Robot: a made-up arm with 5 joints. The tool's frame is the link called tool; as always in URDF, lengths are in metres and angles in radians.
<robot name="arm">
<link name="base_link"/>
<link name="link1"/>
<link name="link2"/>
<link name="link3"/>
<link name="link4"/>
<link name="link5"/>
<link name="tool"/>
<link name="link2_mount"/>
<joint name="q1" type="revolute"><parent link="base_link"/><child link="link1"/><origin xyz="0 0 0.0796"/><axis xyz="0 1 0"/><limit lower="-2.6" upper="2.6" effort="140" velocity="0.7"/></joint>
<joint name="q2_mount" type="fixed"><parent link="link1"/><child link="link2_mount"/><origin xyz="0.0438 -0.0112 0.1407"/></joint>
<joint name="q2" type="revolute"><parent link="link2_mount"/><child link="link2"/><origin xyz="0.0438 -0.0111 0.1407"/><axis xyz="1 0 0"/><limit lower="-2.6" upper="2.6" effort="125" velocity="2.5"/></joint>
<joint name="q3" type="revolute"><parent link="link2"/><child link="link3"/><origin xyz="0.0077 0.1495 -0.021"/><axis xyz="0 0 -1"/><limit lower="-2.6" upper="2.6" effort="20" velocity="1"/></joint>
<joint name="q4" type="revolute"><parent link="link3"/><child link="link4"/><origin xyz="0.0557 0.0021 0.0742"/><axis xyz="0 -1 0"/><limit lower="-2.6" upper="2.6" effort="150" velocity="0.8"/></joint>
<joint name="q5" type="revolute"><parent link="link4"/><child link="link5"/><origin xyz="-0.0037 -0.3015 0.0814"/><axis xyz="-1 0 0"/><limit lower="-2.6" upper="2.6" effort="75" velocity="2.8"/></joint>
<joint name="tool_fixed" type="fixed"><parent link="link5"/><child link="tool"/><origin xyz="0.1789 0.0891 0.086"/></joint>
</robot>
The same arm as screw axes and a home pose.
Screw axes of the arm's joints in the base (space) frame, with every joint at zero. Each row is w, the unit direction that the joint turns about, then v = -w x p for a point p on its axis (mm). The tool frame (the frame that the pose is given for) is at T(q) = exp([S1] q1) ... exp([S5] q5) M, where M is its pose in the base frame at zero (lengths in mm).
S1: w 0 1 0 v -79.6 0 0
S2: w 1 0 0 v 0 361 22.3
S3: w 0 0 -1 v -127.2 95.3 0
S4: w 0 -1 0 v 414.2 0 -151
S5: w -1 0 0 v 0 -495.6 -172.2
M =
1 0 0 326.2
0 1 0 -83.1
0 0 1 581.6
0 0 0 1
Joint limits (deg, base to tool): -148.97..148.97 -148.97..148.97 -148.97..148.97 -148.97..148.97 -148.97..148.97

